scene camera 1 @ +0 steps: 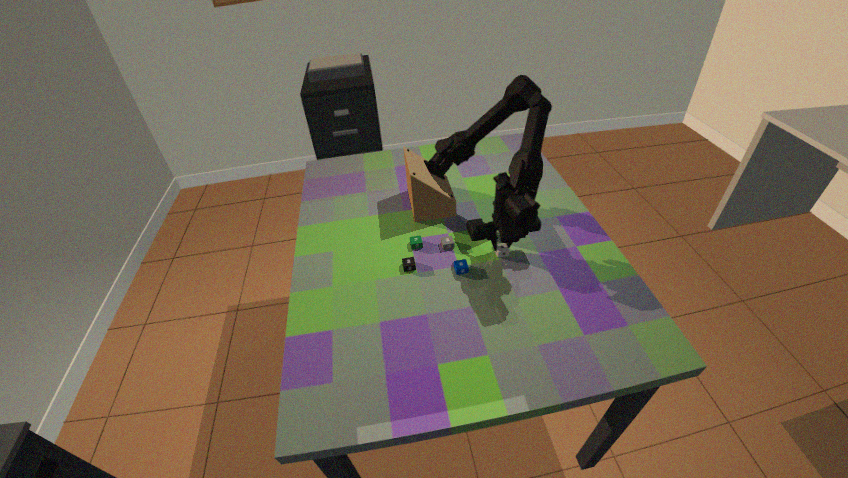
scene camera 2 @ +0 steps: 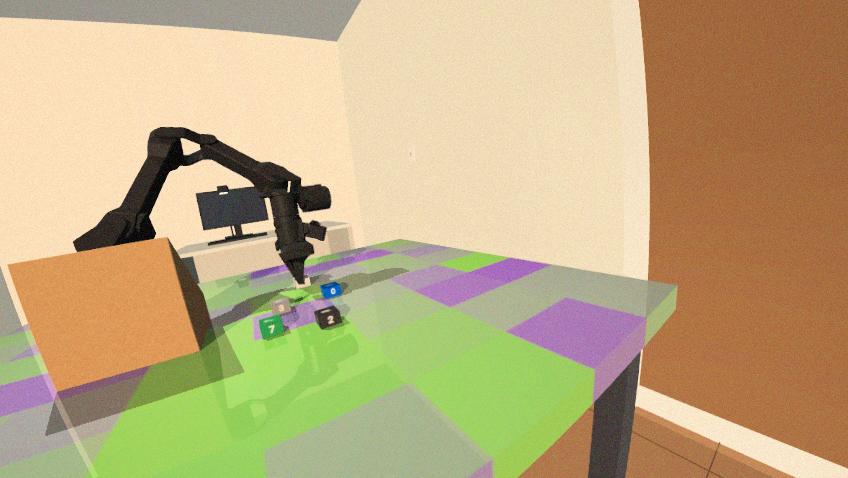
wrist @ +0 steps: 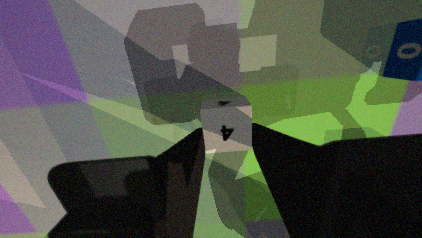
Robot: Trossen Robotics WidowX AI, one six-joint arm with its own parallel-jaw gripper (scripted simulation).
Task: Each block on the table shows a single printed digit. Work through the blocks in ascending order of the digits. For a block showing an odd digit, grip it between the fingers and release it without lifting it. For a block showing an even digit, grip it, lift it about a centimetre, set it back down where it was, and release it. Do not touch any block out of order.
Labels:
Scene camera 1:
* my gripper: 501, 248
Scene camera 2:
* my gripper: 299, 282
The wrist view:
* my gripper: 226, 131
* white block: 226, 123

